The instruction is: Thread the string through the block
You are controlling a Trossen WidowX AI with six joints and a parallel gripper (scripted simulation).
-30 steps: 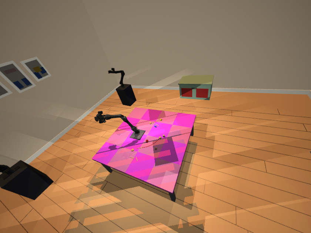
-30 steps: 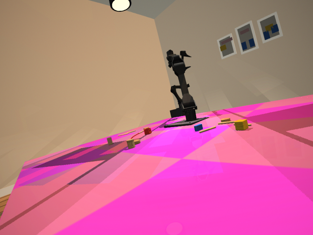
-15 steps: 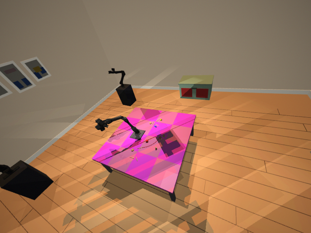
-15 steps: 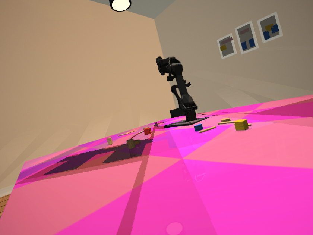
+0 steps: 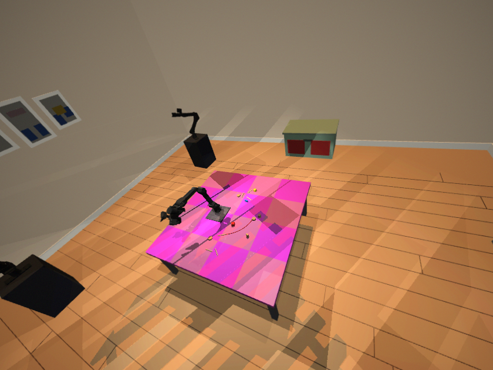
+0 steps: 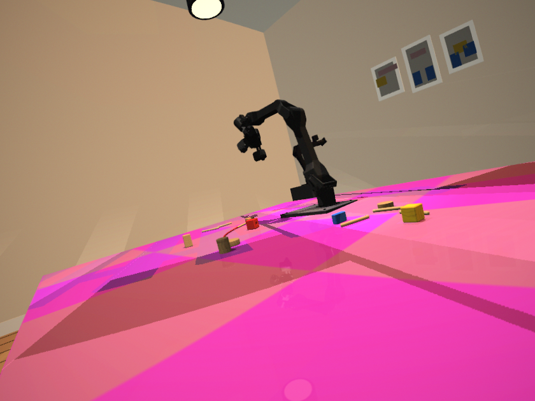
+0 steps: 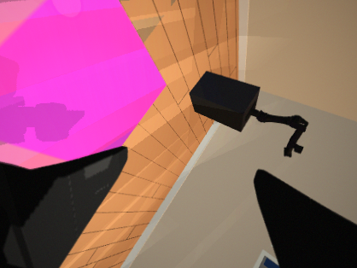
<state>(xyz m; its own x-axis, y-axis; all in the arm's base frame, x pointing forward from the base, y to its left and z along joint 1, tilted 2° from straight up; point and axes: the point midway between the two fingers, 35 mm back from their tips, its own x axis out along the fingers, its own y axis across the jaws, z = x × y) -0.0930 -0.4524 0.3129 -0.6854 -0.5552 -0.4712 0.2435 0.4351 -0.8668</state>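
Right now the red block is 400 mm ahead of my gripper tip, 370 mm to the left of it and 290 mm below it. Round my gripper tip: thin wooden stick: 360 mm ahead, 300 mm below, 240 mm to the left; then round wooden button: 560 mm ahead, 510 mm to the left, 300 mm below; then tan block: 600 mm ahead, 310 mm to the left, 290 mm below.
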